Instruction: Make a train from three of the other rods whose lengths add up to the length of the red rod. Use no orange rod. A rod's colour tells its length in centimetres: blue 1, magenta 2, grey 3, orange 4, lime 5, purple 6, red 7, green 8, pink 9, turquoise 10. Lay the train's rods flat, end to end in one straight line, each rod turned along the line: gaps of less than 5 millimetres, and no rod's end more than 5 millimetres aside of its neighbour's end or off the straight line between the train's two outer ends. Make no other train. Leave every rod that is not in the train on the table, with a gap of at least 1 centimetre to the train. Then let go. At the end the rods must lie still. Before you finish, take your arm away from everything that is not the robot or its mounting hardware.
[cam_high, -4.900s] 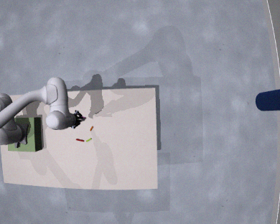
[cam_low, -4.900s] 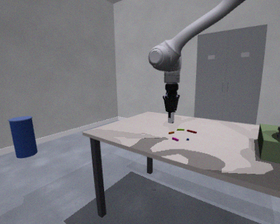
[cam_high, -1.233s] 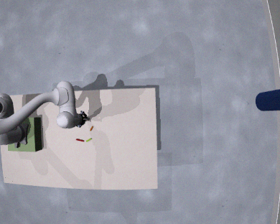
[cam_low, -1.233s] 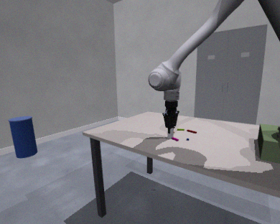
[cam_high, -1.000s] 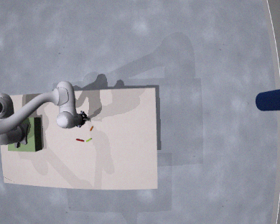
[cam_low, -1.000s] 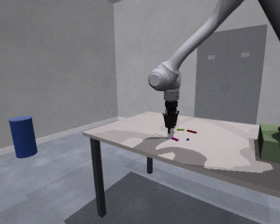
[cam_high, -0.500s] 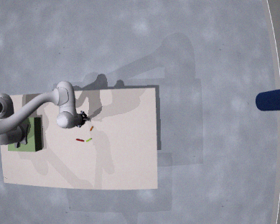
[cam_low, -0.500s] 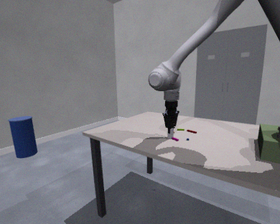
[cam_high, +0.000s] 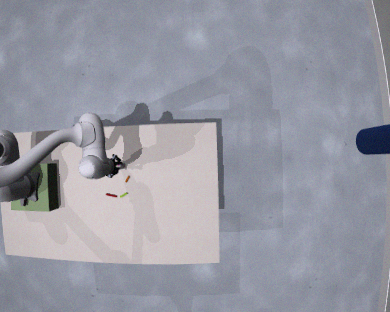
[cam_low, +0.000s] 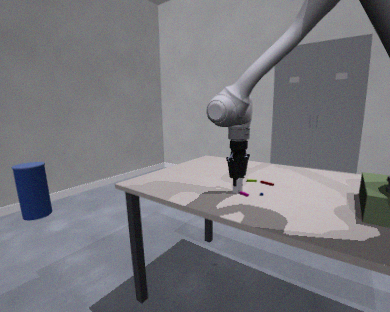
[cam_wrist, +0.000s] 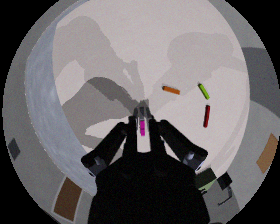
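Right now the grey rod is 3 cm below my hand. Also, from my hand: orange rod: 4 cm ahead, 8 cm to the right, 3 cm below; then lime rod: 3 cm ahead, 18 cm to the right, 3 cm below; then blue rod: 10 cm behind, 4 cm to the right, 3 cm below.
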